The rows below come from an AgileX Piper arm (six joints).
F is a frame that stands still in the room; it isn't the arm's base.
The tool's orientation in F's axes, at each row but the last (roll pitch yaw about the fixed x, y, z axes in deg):
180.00 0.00 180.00
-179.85 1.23 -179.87
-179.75 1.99 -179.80
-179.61 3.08 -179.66
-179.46 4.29 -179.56
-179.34 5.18 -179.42
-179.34 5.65 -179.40
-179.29 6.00 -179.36
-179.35 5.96 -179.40
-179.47 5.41 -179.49
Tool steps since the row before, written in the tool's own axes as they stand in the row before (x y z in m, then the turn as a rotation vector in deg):
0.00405 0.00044 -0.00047 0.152 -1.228 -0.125
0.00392 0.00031 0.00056 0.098 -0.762 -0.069
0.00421 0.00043 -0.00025 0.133 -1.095 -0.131
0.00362 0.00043 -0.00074 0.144 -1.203 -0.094
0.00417 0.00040 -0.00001 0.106 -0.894 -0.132
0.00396 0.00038 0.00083 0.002 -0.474 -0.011
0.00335 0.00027 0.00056 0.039 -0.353 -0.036
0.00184 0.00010 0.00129 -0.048 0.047 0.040
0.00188 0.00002 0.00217 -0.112 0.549 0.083
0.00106 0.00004 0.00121 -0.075 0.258 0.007
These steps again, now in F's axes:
-0.00405 0.00044 0.00047 -0.152 -1.228 0.125
-0.00391 0.00030 -0.00064 -0.098 -0.762 0.069
-0.00422 0.00042 0.00010 -0.134 -1.095 0.131
-0.00366 0.00041 0.00054 -0.142 -1.203 0.094
-0.00416 0.00037 -0.00031 -0.109 -0.894 0.132
-0.00387 0.00033 -0.00119 0.001 -0.474 0.016
-0.00328 0.00023 -0.00089 -0.039 -0.353 0.036
-0.00170 0.00007 -0.00148 0.051 0.047 -0.035
-0.00164 -0.00002 -0.00235 0.115 0.549 -0.077
-0.00094 0.00002 -0.00130 0.073 0.259 -0.002

